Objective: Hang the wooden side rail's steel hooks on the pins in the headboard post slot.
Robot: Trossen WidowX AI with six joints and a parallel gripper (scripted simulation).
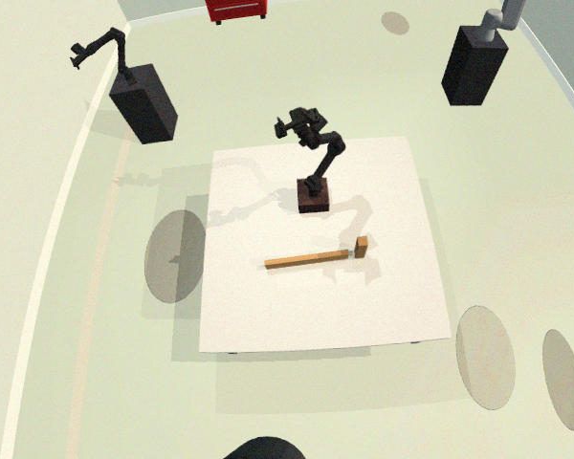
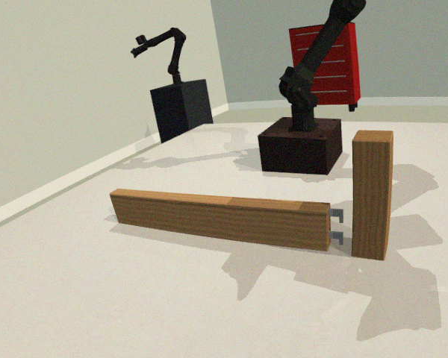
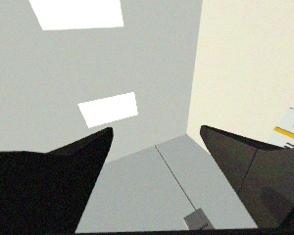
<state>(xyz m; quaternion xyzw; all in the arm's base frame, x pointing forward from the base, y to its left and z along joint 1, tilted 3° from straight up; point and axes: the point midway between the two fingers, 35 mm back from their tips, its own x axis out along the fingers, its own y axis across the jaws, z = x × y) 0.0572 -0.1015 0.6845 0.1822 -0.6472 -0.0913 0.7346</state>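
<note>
Right now the headboard post is 27 cm ahead of my gripper tip, 30 cm to the left of it and 72 cm below it.
</note>
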